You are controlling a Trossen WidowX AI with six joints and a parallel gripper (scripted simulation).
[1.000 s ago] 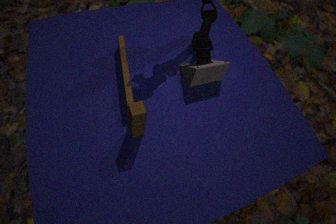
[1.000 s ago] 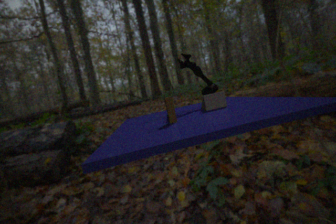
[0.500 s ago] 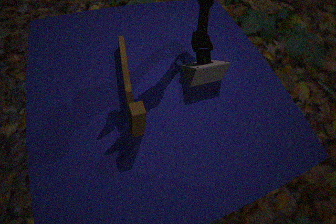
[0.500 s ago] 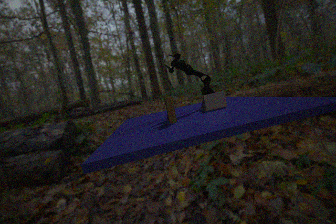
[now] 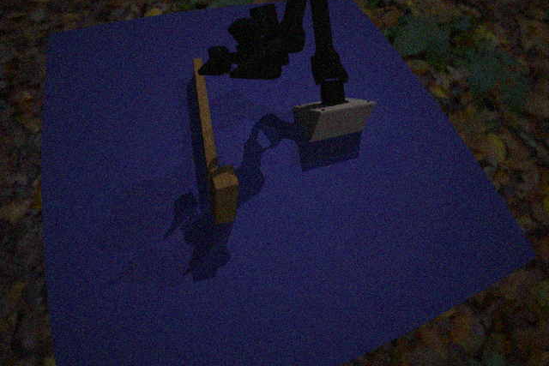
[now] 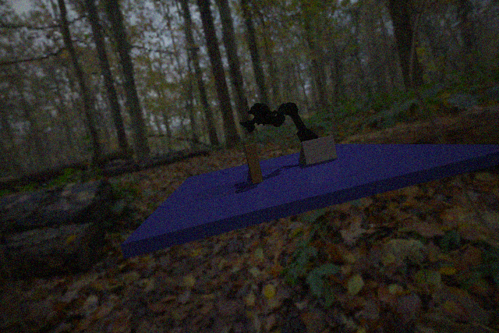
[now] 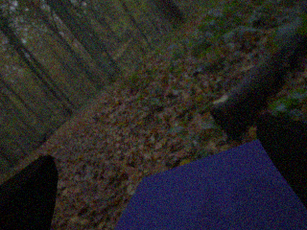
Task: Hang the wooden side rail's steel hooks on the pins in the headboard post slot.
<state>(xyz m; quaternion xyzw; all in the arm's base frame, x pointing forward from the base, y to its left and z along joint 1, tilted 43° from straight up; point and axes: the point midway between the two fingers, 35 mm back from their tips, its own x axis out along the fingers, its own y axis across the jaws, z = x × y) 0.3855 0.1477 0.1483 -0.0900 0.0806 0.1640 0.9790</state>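
Right now the wooden headboard post is 24 cm below my gripper tip, 14 cm to the left of it and 3 cm ahead of it.
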